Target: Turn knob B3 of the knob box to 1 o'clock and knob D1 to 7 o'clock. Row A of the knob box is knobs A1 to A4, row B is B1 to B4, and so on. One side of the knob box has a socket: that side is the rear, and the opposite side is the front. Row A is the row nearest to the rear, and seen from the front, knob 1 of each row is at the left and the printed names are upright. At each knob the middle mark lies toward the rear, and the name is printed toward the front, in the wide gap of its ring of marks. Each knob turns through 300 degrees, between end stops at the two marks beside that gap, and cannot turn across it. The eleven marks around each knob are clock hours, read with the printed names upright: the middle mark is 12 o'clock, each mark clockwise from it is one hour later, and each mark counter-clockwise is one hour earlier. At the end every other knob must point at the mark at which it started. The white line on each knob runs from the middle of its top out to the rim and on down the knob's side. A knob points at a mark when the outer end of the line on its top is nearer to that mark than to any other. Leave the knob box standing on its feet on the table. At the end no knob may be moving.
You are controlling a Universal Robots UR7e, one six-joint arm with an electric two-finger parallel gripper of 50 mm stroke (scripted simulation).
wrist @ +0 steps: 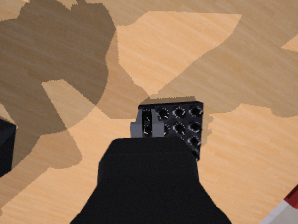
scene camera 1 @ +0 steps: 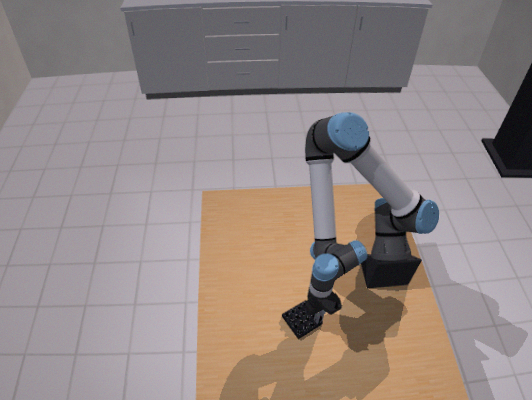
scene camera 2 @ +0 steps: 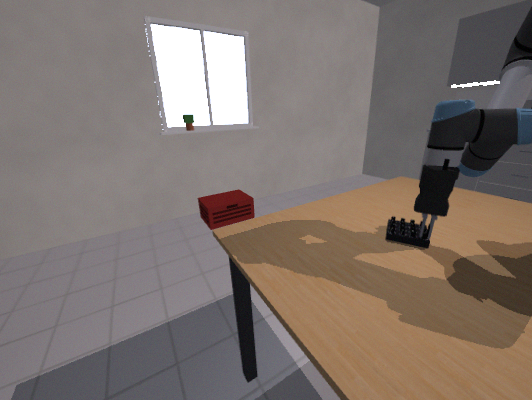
Labels:
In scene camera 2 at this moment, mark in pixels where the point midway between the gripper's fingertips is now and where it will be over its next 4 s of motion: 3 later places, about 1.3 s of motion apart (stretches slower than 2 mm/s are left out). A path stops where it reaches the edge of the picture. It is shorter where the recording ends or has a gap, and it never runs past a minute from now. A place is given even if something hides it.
The gripper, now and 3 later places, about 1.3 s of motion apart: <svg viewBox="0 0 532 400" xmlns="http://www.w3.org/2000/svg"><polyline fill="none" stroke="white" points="424,236 427,223 430,221 429,217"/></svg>

